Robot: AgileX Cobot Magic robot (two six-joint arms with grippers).
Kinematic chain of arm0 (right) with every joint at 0, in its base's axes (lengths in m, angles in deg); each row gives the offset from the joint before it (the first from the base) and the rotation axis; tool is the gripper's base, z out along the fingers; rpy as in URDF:
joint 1: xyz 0 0 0.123 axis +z
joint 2: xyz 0 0 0 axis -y
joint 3: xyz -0.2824 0 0.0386 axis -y
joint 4: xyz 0.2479 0 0.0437 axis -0.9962 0 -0.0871
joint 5: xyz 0 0 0 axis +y
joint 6: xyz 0.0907 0 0.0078 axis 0.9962 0 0.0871
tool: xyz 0 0 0 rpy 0 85 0
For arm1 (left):
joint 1: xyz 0 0 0.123 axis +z
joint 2: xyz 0 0 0 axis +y
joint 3: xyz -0.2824 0 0.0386 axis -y
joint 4: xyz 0.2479 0 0.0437 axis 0.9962 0 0.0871
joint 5: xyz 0 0 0 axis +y
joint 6: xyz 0.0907 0 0.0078 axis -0.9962 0 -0.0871
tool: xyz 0 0 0 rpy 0 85 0
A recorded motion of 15 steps. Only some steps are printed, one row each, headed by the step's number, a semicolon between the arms.
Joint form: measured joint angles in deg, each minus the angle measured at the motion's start. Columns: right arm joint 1, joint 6, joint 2, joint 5, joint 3, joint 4; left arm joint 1, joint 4, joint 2, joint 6, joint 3, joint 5.
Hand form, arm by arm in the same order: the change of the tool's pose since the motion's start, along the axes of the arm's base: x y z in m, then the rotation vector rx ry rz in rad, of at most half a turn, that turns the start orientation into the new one. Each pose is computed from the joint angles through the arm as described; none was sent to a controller.
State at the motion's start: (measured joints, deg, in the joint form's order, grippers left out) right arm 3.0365 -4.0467 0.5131 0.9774 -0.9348 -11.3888; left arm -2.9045 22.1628 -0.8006 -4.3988 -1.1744 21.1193
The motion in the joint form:
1: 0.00 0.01 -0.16 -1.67 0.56 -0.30; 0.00 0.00 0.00 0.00 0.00 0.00
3: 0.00 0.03 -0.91 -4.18 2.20 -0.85; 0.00 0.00 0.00 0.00 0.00 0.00
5: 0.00 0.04 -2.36 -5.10 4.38 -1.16; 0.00 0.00 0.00 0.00 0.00 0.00
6: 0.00 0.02 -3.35 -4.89 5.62 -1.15; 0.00 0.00 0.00 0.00 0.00 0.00
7: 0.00 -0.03 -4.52 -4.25 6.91 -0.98; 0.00 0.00 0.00 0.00 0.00 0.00
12: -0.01 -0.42 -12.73 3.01 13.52 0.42; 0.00 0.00 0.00 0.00 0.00 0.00
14: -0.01 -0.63 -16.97 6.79 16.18 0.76; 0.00 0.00 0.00 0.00 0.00 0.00
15: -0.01 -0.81 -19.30 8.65 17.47 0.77; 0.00 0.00 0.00 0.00 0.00 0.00
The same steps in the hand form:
1: -0.0004 -0.0006 0.0057 0.0078 -0.0352 -0.0054; 0.0000 0.0000 0.0000 0.0000 0.0000 0.0000
3: -0.0013 -0.0015 0.0186 0.0216 -0.0929 -0.0135; 0.0000 0.0000 0.0000 0.0000 0.0000 0.0000
5: -0.0012 -0.0018 0.0314 0.0291 -0.1210 -0.0163; 0.0000 0.0000 0.0000 0.0000 0.0000 0.0000
6: -0.0006 -0.0017 0.0374 0.0286 -0.1218 -0.0156; 0.0000 0.0000 0.0000 0.0000 0.0000 0.0000
7: 0.0006 -0.0014 0.0428 0.0241 -0.1132 -0.0135; 0.0000 0.0000 0.0000 0.0000 0.0000 0.0000
12: 0.0144 0.0016 0.0614 -0.0175 0.0368 0.0090; 0.0000 0.0000 0.0000 0.0000 0.0000 0.0000
14: 0.0232 0.0032 0.0657 -0.0327 0.1284 0.0215; 0.0000 0.0000 0.0000 0.0000 0.0000 0.0000
15: 0.0283 0.0040 0.0671 -0.0389 0.1781 0.0281; 0.0000 0.0000 0.0000 0.0000 0.0000 0.0000

